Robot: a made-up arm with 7 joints. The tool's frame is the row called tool.
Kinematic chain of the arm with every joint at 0, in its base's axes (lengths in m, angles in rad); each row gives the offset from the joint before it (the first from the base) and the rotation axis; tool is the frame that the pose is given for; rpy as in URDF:
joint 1: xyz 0 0 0 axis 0.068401 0.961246 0.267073
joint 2: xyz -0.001 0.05 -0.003 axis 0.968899 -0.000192 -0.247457
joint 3: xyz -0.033 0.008 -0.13 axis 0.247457 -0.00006 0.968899
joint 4: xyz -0.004 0 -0.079 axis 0.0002 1 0.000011
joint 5: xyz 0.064 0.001 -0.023 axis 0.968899 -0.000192 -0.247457
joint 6: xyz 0.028 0 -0.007 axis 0.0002 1 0.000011
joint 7: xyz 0.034 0 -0.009 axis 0.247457 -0.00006 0.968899
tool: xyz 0 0 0 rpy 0 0.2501 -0.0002
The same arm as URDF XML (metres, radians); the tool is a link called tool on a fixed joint. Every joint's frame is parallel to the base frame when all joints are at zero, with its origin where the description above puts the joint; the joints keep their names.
<robot name="arm">
<joint name="tool_joint" type="fixed"><parent link="link7"/><child link="tool"/><origin xyz="0 0 0" rpy="0 0.2501 -0.0002"/></joint>
<joint name="joint 7" type="continuous"><parent link="link6"/><child link="link7"/><origin xyz="0.034 0 -0.009"/><axis xyz="0.247497 -0.0001 0.968889"/></joint>
<joint name="joint 6" type="continuous"><parent link="link5"/><child link="link6"/><origin xyz="0.028 0 -0.007"/><axis xyz="0.0002 1 0"/></joint>
<joint name="joint 5" type="continuous"><parent link="link4"/><child link="link5"/><origin xyz="0.064 0.001 -0.023"/><axis xyz="0.968889 -0.0002 -0.247497"/></joint>
<joint name="joint 4" type="continuous"><parent link="link3"/><child link="link4"/><origin xyz="-0.004 0 -0.079"/><axis xyz="0.0002 1 0"/></joint>
<joint name="joint 3" type="continuous"><parent link="link2"/><child link="link3"/><origin xyz="-0.033 0.008 -0.13"/><axis xyz="0.247497 -0.0001 0.968889"/></joint>
<joint name="joint 2" type="continuous"><parent link="link1"/><child link="link2"/><origin xyz="-0.001 0.05 -0.003"/><axis xyz="0.968889 -0.0002 -0.247497"/></joint>
<joint name="joint 1" type="continuous"><parent link="base"/><child link="link1"/><origin xyz="0 0 0"/><axis xyz="0.068403 0.961235 0.26711"/></joint>
<link name="base"/>
<link name="link1"/>
<link name="link2"/>
<link name="link3"/>
<link name="link4"/>
<link name="link5"/>
<link name="link6"/>
<link name="link7"/>
<link name="tool"/>
</robot>

